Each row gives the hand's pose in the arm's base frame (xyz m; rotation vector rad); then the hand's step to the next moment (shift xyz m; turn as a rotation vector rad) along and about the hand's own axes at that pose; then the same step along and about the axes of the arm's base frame.
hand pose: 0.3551 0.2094 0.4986 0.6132 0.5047 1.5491
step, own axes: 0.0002 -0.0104 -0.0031 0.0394 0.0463 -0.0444
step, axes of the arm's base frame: 0.0059 0.0011 -0.0091 -0.0650 0.0380 -0.0004
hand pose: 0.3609 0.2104 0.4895 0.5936 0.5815 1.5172
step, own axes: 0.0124 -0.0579 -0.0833 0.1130 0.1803 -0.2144
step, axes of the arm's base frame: -0.0146 0.0138 -0.1002 -0.2804 0.1074 -0.0325
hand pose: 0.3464 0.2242 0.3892 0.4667 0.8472 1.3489
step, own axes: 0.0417 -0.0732 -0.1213 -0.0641 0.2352 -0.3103
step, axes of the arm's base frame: -0.0442 0.0052 -0.1408 -0.3884 -0.0694 -0.0068
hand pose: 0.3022 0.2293 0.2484 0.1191 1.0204 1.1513
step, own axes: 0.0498 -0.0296 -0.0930 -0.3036 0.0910 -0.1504
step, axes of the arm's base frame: -0.0444 -0.0112 -0.0995 -0.1814 -0.2608 0.1488
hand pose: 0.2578 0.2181 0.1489 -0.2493 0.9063 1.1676
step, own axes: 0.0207 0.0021 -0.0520 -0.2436 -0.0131 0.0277
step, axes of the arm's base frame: -0.0249 -0.0163 -0.0474 0.0010 -0.1552 0.1902
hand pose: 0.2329 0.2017 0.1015 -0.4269 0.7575 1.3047
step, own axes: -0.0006 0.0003 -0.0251 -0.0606 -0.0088 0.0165
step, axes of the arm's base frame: -0.0068 -0.0172 -0.0169 0.0081 -0.0334 0.0533
